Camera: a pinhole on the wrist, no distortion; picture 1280 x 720 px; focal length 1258.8 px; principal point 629.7 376.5 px. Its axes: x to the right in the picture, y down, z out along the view. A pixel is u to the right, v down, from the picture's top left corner.
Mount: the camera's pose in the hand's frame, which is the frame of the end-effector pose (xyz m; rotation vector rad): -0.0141 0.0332 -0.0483 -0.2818 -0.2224 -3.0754
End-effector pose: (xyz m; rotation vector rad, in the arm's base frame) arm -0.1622 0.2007 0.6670 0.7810 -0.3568 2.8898
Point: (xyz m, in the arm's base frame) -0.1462 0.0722 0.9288
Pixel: 368 428
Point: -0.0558 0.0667 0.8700
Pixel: 782 402
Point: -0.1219 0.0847 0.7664
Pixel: 689 209
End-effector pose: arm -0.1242 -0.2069 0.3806 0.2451 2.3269 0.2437
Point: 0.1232 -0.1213 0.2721
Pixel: 1114 344
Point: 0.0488 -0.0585 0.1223
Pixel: 492 358
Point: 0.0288 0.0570 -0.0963
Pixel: 176 314
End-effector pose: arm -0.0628 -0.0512 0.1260 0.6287 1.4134 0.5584
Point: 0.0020 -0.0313 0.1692
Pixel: 834 421
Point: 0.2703 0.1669 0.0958
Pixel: 176 243
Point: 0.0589 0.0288 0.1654
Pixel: 478 187
